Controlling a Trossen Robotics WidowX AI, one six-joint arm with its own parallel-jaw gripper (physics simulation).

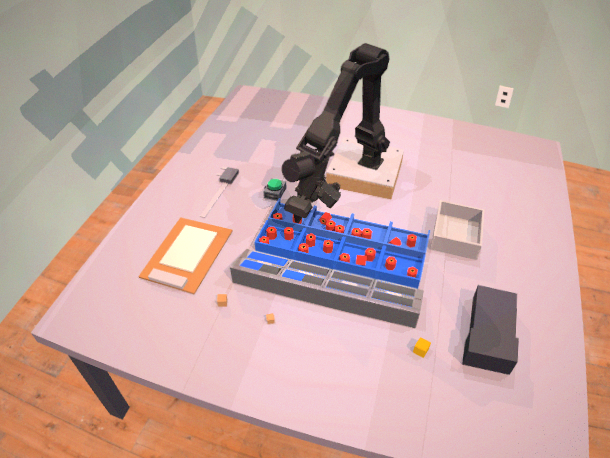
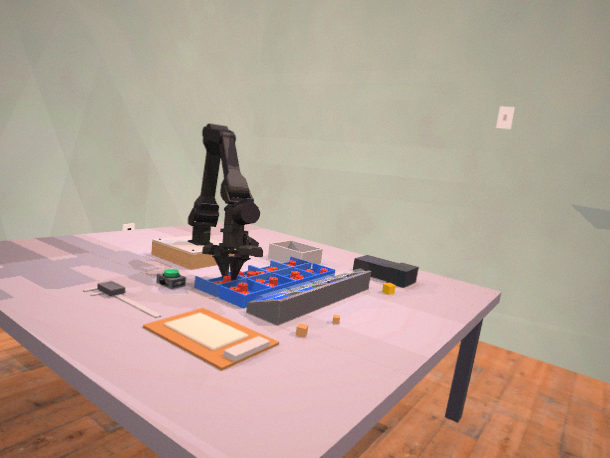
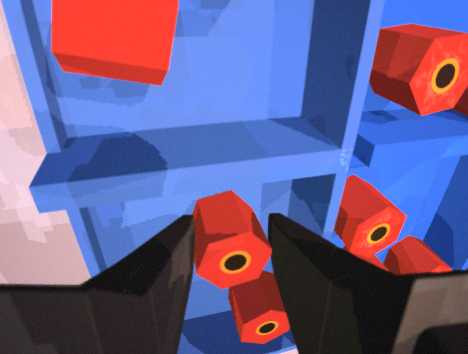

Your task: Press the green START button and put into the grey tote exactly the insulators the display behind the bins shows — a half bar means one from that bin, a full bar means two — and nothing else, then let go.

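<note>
My gripper [image 1: 297,217] [image 2: 230,274] [image 3: 231,225] reaches down into the back left compartment of the blue bin tray [image 1: 426,254] [image 2: 205,287]. Its two dark fingers press on both sides of a red hexagonal insulator [image 3: 229,242], which lies low in the compartment. A second insulator [image 3: 258,312] lies just beneath it. The green START button [image 1: 274,184] [image 2: 171,273] stands behind the tray's left end. The grey display [image 1: 323,295] [image 2: 303,300] in front of the bins shows blue bars in its two leftmost cells. The grey tote [image 1: 457,247] [image 2: 294,252] stands right of the tray and holds nothing.
Many red insulators fill the other compartments. The arm's base [image 1: 367,174] stands behind the tray. A dark box [image 1: 491,329], a yellow cube [image 1: 421,346], two small tan cubes [image 1: 221,299] [image 1: 270,318], an orange board [image 1: 196,279] and a grey tool [image 1: 229,174] lie around.
</note>
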